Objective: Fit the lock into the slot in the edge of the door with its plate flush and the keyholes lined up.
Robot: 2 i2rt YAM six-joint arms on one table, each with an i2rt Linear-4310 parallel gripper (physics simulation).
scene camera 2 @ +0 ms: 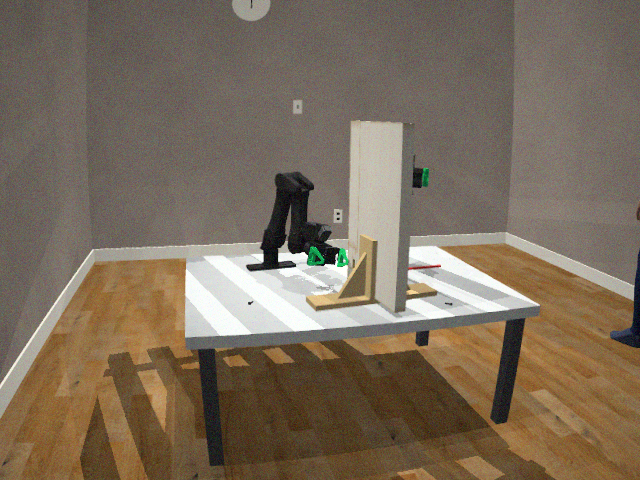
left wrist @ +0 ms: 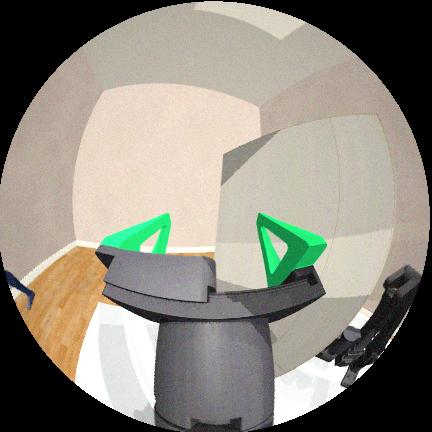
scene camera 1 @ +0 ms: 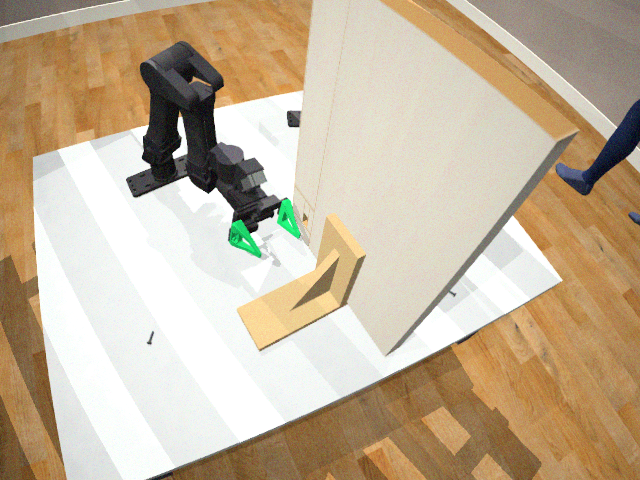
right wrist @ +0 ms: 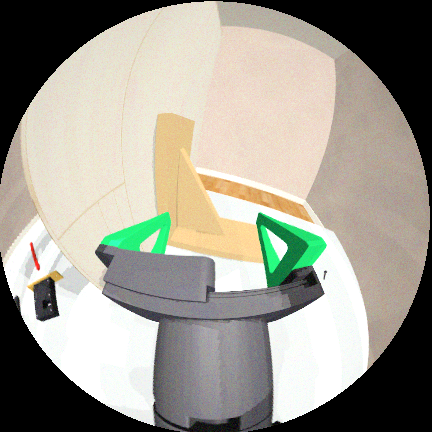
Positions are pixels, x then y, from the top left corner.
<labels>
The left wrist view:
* my left gripper: 213,217
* door: 334,176
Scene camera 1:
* my right gripper: 280,246
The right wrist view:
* my right gripper: 213,216
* dark lock: 43,288, on the table
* door: 89,164
</labels>
